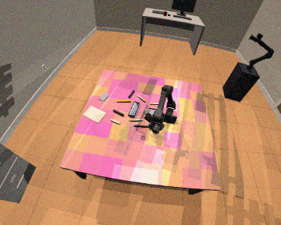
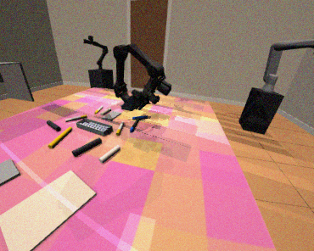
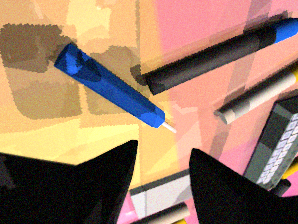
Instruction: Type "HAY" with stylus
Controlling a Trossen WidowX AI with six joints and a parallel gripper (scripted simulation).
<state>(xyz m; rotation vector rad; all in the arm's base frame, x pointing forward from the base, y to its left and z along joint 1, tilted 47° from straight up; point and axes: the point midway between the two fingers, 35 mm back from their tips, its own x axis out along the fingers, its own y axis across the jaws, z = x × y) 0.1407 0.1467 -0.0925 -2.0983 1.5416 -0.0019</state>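
My gripper tip is now 1 cm short of the blue stylus, 1 cm to the left of it and 5 cm above it. Also, from my gripper tip: yellow marker: 33 cm ahead, 22 cm to the right, 5 cm below; blue-tipped pen: 10 cm ahead, 3 cm to the left, 5 cm below; white sheet: 56 cm ahead, 3 cm to the left, 6 cm below.
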